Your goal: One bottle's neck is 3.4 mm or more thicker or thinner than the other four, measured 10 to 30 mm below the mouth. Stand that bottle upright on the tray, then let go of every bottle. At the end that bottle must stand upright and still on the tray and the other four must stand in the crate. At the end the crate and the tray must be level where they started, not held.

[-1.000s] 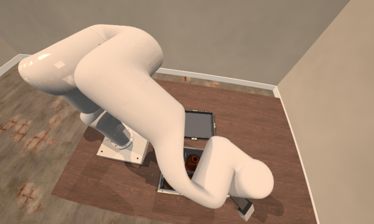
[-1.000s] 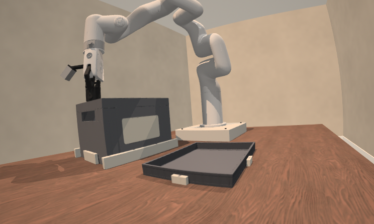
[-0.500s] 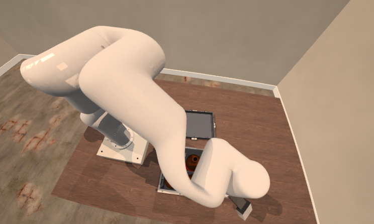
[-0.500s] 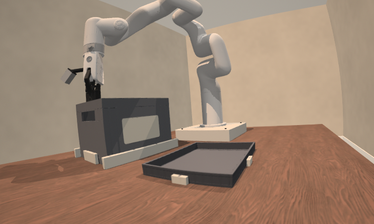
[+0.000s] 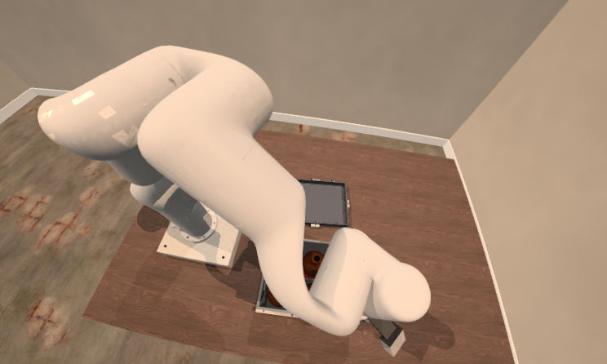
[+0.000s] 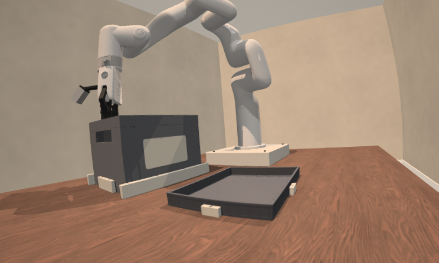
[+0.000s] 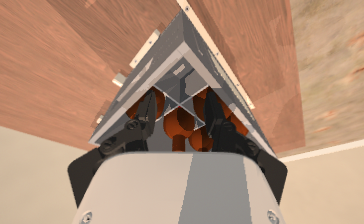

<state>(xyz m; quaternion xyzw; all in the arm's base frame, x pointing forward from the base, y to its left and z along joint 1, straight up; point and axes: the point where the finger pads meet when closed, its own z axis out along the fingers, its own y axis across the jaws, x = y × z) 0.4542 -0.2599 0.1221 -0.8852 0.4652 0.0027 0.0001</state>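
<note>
Right now the dark grey crate is 80 mm behind my hand, 60 mm to the left of it and 80 mm below it. From my hand the other things lie so: dark tray: 30 mm behind, 350 mm to the left, 160 mm below; then brown bottle: 70 mm behind, 100 mm to the left, 80 mm below.
</note>
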